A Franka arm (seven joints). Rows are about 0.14 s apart.
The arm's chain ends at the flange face. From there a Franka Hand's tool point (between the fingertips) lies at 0.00 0.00 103.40 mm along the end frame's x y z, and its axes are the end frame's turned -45 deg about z.
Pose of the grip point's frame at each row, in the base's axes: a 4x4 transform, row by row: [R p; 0 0 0 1], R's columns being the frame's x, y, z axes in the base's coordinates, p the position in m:
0.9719 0.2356 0.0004 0.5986; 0.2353 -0.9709 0.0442 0.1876; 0.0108 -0.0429 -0.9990 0.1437; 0 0 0 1
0.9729 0.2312 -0.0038 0.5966; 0.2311 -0.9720 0.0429 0.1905; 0.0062 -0.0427 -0.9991 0.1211; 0 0 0 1
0.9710 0.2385 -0.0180 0.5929; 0.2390 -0.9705 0.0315 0.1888; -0.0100 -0.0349 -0.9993 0.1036; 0 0 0 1
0.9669 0.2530 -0.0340 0.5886; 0.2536 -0.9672 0.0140 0.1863; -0.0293 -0.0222 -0.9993 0.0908; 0 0 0 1
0.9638 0.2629 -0.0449 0.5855; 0.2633 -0.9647 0.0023 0.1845; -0.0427 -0.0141 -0.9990 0.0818; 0 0 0 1
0.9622 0.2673 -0.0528 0.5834; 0.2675 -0.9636 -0.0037 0.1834; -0.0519 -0.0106 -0.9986 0.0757; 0 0 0 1
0.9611 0.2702 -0.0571 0.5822; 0.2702 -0.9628 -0.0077 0.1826; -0.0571 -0.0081 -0.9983 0.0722; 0 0 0 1
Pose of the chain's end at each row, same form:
0.8538 -0.5206 0.0004 0.5986; -0.5201 -0.8529 0.0442 0.1830; -0.0227 -0.0380 -0.9990 0.2470; 0 0 0 1
0.8514 -0.5245 -0.0038 0.5970; -0.5239 -0.8507 0.0429 0.1861; -0.0258 -0.0346 -0.9991 0.2244; 0 0 0 1
0.8552 -0.5180 -0.0180 0.5948; -0.5172 -0.8552 0.0315 0.1855; -0.0317 -0.0176 -0.9993 0.2069; 0 0 0 1
0.8626 -0.5048 -0.0340 0.5921; -0.5046 -0.8632 0.0140 0.1849; -0.0364 0.0050 -0.9993 0.1941; 0 0 0 1
0.8674 -0.4956 -0.0449 0.5901; -0.4960 -0.8683 0.0023 0.1843; -0.0402 0.0202 -0.9990 0.1851; 0 0 0 1
0.8694 -0.4914 -0.0528 0.5889; -0.4922 -0.8705 -0.0037 0.1838; -0.0442 0.0292 -0.9986 0.1790; 0 0 0 1
0.8707 -0.4885 -0.0571 0.5881; -0.4897 -0.8719 -0.0077 0.1834; -0.0461 0.0346 -0.9983 0.1754; 0 0 0 1

